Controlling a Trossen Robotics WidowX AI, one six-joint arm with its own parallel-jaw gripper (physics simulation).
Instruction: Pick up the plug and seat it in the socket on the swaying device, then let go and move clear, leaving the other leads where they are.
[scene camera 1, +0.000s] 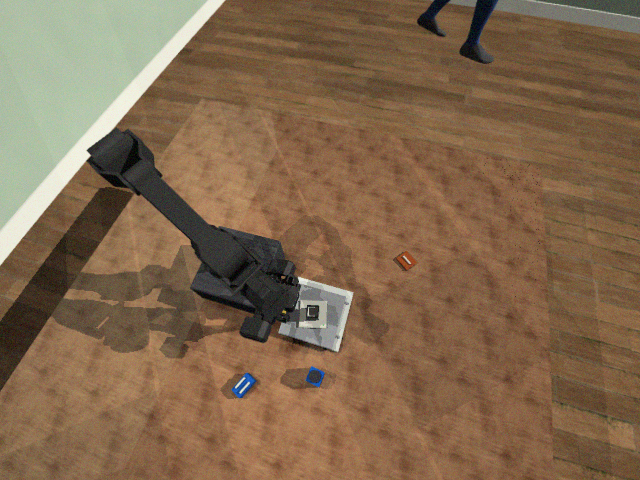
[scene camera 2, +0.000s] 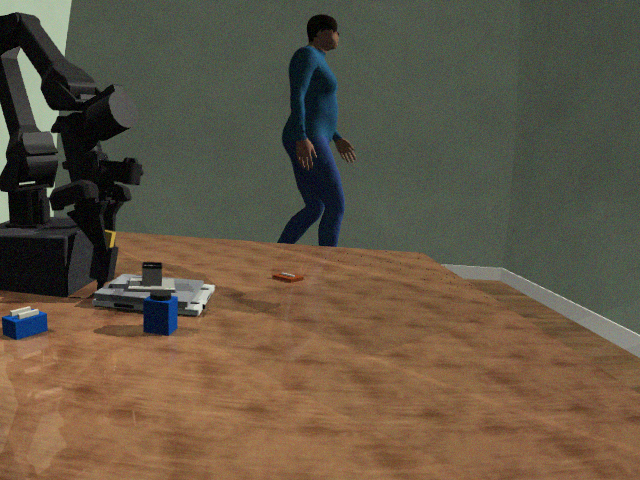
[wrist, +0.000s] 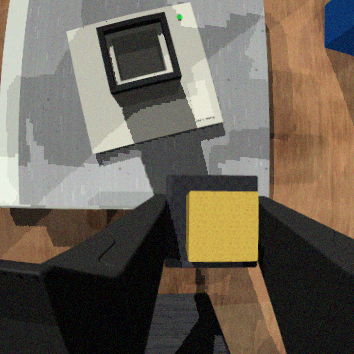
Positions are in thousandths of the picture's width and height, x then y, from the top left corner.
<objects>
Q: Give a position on a device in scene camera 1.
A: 495, 661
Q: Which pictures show my gripper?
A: Scene camera 1, scene camera 2 and the wrist view: all of them.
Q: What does my gripper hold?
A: A plug.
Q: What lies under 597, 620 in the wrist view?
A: A plug.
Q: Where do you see my gripper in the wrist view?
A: At 592, 586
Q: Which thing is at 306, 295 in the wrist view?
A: A device.
</objects>
